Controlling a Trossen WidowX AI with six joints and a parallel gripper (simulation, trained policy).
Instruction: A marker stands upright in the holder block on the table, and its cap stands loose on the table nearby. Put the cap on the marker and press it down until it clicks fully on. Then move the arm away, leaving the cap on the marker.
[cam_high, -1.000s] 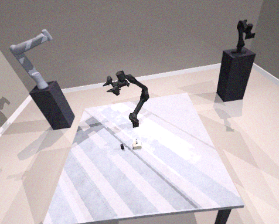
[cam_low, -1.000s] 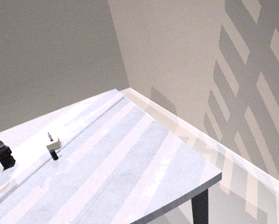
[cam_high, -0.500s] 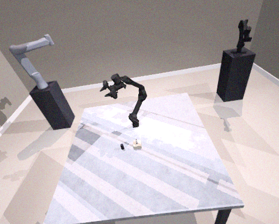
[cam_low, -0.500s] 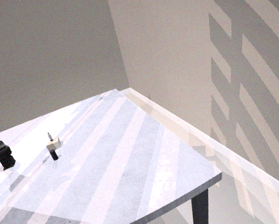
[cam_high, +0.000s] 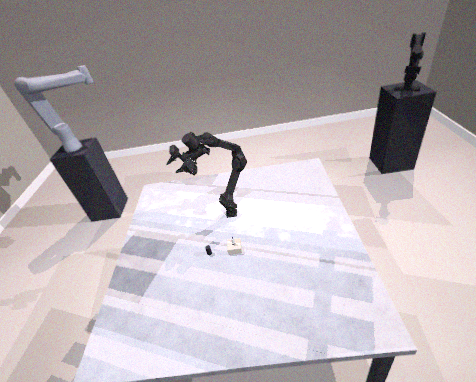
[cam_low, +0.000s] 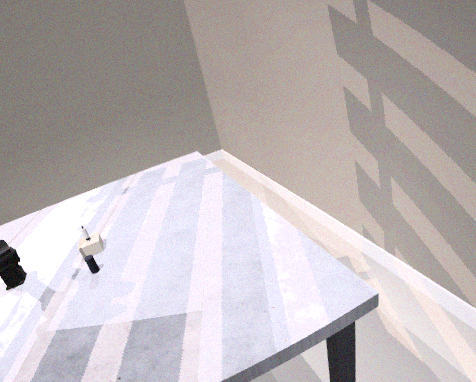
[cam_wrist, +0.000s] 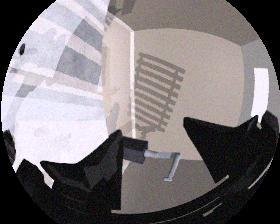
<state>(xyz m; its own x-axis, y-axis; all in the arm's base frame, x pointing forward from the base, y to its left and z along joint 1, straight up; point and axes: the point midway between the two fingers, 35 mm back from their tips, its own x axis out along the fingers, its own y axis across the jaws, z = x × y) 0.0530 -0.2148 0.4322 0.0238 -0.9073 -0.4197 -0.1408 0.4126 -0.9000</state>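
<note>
Right now my gripper tip is 230 mm short of the dark cap, 120 mm to the right of it and 390 mm above it. The rest, counted from my gripper tip: pale holder block 230 mm ahead, 260 mm to the left, 400 mm below.
</note>
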